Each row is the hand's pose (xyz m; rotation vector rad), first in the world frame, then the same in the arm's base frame.
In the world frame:
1: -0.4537 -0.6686 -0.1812 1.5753 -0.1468 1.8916
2: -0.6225 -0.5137 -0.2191 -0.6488 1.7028 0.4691
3: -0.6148 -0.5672 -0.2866 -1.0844 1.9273 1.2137
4: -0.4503 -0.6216 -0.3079 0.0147 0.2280 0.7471
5: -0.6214 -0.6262 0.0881 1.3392 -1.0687 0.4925
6: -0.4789 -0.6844 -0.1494 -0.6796 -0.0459 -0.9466
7: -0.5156 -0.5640 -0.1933 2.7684 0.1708 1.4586
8: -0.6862 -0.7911 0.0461 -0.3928 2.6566 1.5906
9: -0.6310 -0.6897 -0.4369 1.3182 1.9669 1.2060
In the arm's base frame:
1: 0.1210 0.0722 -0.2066 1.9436 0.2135 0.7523
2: 0.0255 0.2776 -0.1554 -0.2900 2.7381 0.3432
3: -0.0352 0.2215 -0.1808 0.2091 -2.7296 -1.3813
4: 0.0268 0.1070 -0.2971 0.1727 1.1852 0.3254
5: 0.2592 0.1912 0.0565 0.9608 -0.4005 -0.2589
6: 0.1308 0.0692 -0.1643 -1.3331 0.8195 -0.8604
7: 0.0958 0.1917 -0.2034 2.8260 -0.1097 -0.0022
8: 0.1609 0.0617 0.1384 -0.6762 -2.1797 -1.0564
9: -0.1890 0.1061 -0.2112 2.2003 2.2075 0.1372

